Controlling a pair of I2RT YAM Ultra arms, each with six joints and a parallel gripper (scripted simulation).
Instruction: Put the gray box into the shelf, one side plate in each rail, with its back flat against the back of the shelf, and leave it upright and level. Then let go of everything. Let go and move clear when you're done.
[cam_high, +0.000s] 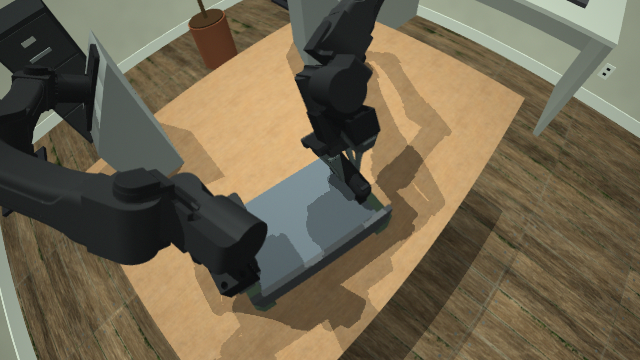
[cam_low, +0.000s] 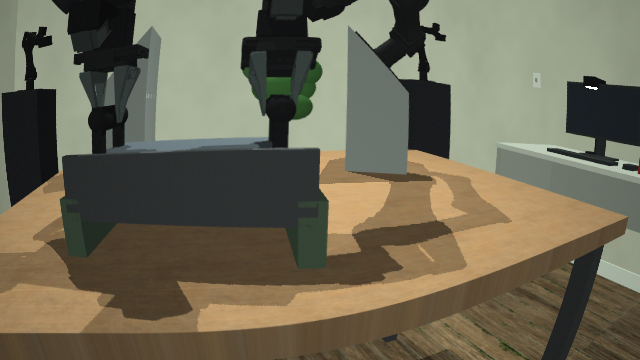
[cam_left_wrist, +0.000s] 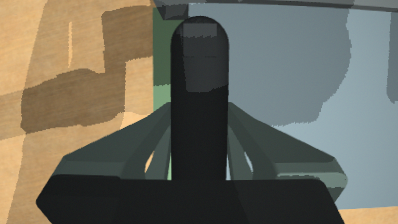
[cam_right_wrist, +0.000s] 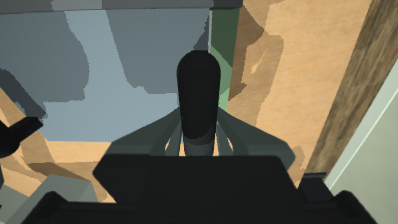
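The gray box is 1 cm ahead of my right hand, 12 cm to the left of it and 5 cm below it. The rest, counted from my right hand: dark back panel (10 cm ahead, 11 cm to the left, 8 cm below).
Now: left hand 1 cm past the gray box, 12 cm to the left of it and 5 cm above it. The rest, counted from my left hand: dark back panel 8 cm ahead, 12 cm to the right, 8 cm below.
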